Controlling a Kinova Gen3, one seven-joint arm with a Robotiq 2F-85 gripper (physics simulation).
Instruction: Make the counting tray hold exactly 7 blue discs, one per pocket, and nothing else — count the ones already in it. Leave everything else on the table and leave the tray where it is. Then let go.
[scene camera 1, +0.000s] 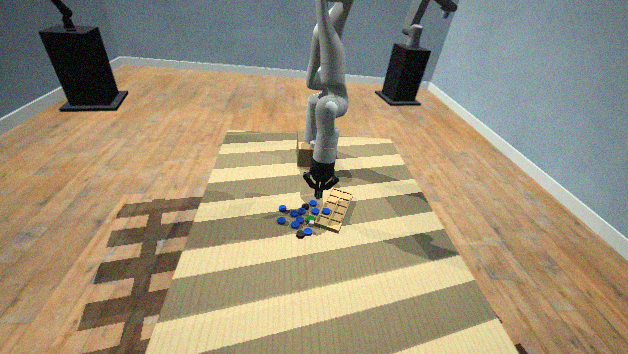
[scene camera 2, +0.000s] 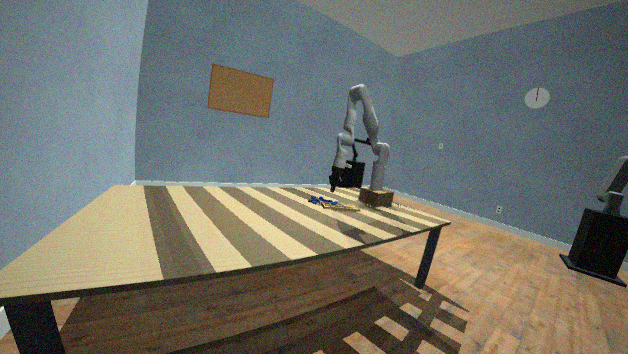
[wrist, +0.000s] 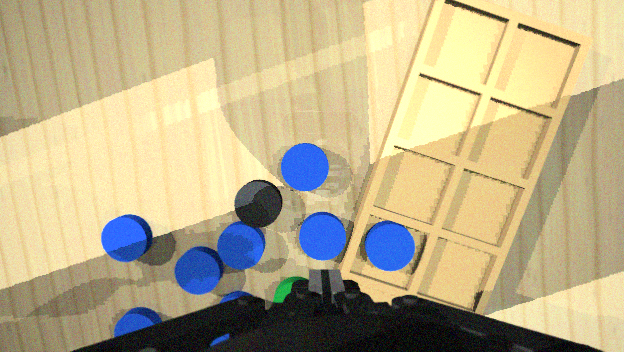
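The wooden counting tray (scene camera 1: 328, 226) (scene camera 2: 346, 206) (wrist: 458, 167) lies tilted on the striped table. One blue disc (wrist: 389, 245) (scene camera 1: 325, 211) sits in a corner pocket; the other pockets in view are empty. Several blue discs lie loose left of the tray, among them one (wrist: 304, 166), a second (wrist: 322, 235) and a third (wrist: 125, 237). My gripper (wrist: 324, 291) (scene camera 1: 319, 192) (scene camera 2: 332, 188) is shut and empty. It hangs above the discs, just left of the tray's near end.
A black disc (wrist: 257, 203) lies among the blue ones, and another black disc (scene camera 1: 300, 234) lies at the cluster's near edge. A green disc (wrist: 285, 286) (scene camera 1: 310, 218) lies partly hidden under my gripper. The arm's wooden base block (scene camera 2: 375, 197) stands behind the tray.
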